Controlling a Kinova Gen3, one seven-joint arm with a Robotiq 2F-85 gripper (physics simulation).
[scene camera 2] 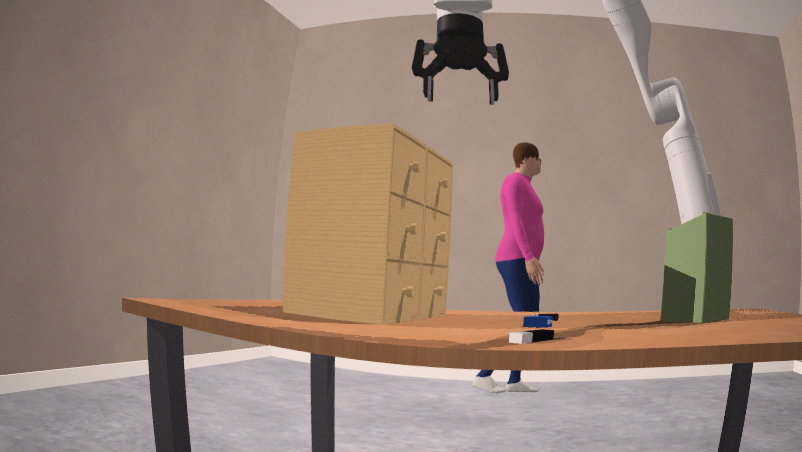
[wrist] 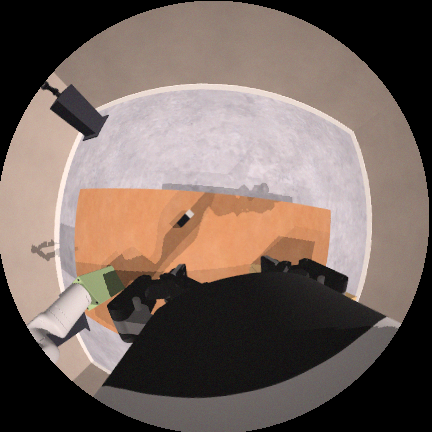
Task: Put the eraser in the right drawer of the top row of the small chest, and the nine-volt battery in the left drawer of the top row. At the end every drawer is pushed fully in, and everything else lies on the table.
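Places are measured from the arm's base along level axes (x ahead, y left, z up), in centimetres.
Where they show: gripper, fingertip midpoint: (scene camera 2: pixel 461 101) (wrist: pixel 223 268); arm's base, link origin: (scene camera 2: pixel 700 223) (wrist: pixel 81 293).
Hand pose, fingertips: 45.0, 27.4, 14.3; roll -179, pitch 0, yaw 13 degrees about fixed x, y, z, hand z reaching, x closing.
Each offset is from my fingertips to the top centre of the thing, as dx, dy, dz.
The small chest {+22.1, -23.3, -1.3} (scene camera 2: pixel 336 224) stands on the table; its drawers look shut, including the left top drawer {+21.3, -15.2, -2.4} (scene camera 2: pixel 399 157) and right top drawer {+20.7, -31.3, -2.4} (scene camera 2: pixel 433 171). The eraser {-12.5, +6.2, -32.1} (scene camera 2: pixel 531 336) (wrist: pixel 185 219), white at one end and black at the other, lies on the table in front of the chest. Behind it in the scene view is a blue block {-10.9, -17.0, -31.6} (scene camera 2: pixel 536 321), likely the nine-volt battery, with a small black piece at its back; I cannot make out its details. My gripper (scene camera 2: pixel 461 102) (wrist: pixel 223 268) is open and empty, pointing down, higher than the chest top and well above the eraser.
The wooden table (scene camera 2: pixel 280 333) (wrist: pixel 115 215) carries everything. A green block (scene camera 2: pixel 718 269) (wrist: pixel 92 287) under the arm's base stands at the right in the scene view. A person in a pink top (scene camera 2: pixel 522 216) stands beyond the table. A dark stand (wrist: pixel 77 111) shows in the wrist view.
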